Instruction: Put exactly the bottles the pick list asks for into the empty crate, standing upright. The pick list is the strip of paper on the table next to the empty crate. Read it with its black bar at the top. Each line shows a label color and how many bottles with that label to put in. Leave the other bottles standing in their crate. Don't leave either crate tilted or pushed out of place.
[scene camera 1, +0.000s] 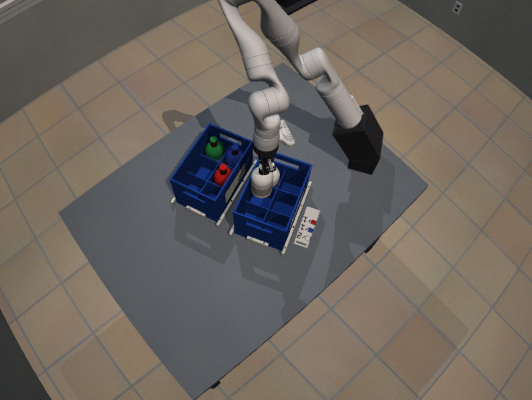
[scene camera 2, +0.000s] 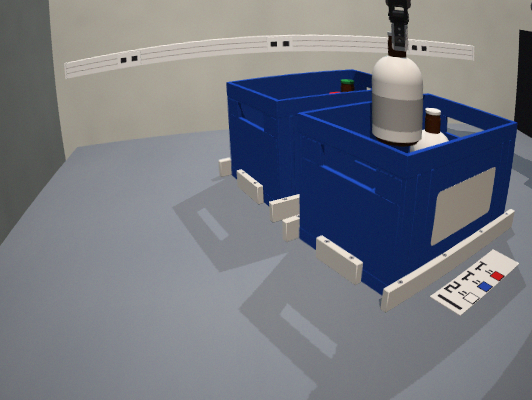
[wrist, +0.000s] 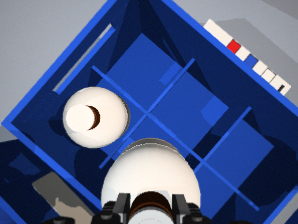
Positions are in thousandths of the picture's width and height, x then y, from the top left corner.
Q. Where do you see a white-label bottle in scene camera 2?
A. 747, 211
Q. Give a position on a white-label bottle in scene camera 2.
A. At 811, 339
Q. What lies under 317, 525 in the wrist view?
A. A white-label bottle.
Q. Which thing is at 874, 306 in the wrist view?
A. A pick list.
